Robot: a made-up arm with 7 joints. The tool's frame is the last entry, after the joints.
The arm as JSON. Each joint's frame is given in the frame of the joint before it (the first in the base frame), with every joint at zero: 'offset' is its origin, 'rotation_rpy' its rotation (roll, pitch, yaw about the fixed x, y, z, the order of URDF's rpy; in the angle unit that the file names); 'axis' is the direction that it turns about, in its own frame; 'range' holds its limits. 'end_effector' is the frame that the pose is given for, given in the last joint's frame.
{
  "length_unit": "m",
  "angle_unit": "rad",
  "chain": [
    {
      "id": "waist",
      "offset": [
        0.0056,
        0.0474,
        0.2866
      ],
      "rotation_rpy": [
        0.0,
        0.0,
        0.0
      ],
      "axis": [
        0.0,
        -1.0,
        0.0
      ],
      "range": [
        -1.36,
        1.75
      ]
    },
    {
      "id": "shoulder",
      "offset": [
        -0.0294,
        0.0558,
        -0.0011
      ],
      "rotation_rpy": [
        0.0,
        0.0,
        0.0
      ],
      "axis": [
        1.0,
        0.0,
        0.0
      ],
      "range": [
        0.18,
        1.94
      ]
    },
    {
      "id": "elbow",
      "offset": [
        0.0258,
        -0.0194,
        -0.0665
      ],
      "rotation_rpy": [
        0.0,
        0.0,
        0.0
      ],
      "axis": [
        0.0,
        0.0,
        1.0
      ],
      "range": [
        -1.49,
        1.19
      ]
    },
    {
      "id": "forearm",
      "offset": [
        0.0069,
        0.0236,
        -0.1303
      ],
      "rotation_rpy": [
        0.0,
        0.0,
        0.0
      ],
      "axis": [
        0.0,
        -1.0,
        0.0
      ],
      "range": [
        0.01,
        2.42
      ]
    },
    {
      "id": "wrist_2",
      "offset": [
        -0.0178,
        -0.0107,
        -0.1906
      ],
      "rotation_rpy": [
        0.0,
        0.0,
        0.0
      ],
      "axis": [
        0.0,
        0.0,
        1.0
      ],
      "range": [
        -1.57,
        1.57
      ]
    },
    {
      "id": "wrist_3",
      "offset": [
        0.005,
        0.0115,
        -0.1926
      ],
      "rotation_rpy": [
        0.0,
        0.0,
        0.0
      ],
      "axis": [
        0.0,
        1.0,
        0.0
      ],
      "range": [
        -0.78,
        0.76
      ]
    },
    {
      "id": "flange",
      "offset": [
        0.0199,
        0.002,
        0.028
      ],
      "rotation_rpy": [
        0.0,
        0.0,
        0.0
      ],
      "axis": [
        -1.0,
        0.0,
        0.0
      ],
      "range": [
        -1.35,
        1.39
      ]
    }
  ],
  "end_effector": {
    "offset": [
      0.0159,
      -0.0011,
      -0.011
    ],
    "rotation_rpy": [
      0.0,
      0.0,
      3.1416
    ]
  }
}
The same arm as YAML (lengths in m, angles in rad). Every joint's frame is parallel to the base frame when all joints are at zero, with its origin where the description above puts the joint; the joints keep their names.
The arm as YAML. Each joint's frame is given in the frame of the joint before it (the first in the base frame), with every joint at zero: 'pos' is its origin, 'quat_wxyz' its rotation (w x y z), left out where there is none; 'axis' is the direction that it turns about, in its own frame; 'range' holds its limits. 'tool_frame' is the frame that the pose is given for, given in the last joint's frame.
length_unit: m
angle_unit: rad
joints:
  - joint: waist
    pos: [0.0056, 0.0474, 0.2866]
    axis: [0.0, -1.0, 0.0]
    range: [-1.36, 1.75]
  - joint: shoulder
    pos: [-0.0294, 0.0558, -0.0011]
    axis: [1.0, 0.0, 0.0]
    range: [0.18, 1.94]
  - joint: elbow
    pos: [0.0258, -0.0194, -0.0665]
    axis: [0.0, 0.0, 1.0]
    range: [-1.49, 1.19]
  - joint: forearm
    pos: [0.0069, 0.0236, -0.1303]
    axis: [0.0, -1.0, 0.0]
    range: [0.01, 2.42]
  - joint: wrist_2
    pos: [-0.0178, -0.0107, -0.1906]
    axis: [0.0, 0.0, 1.0]
    range: [-1.57, 1.57]
  - joint: wrist_3
    pos: [0.005, 0.0115, -0.1926]
    axis: [0.0, 1.0, 0.0]
    range: [-0.78, 0.76]
  - joint: flange
    pos: [0.0199, 0.002, 0.028]
    axis: [-1.0, 0.0, 0.0]
    range: [-1.35, 1.39]
tool_frame:
  pos: [0.0159, -0.0011, -0.011]
  quat_wxyz: [0.000004, 0.0, 0.0, -1.0]

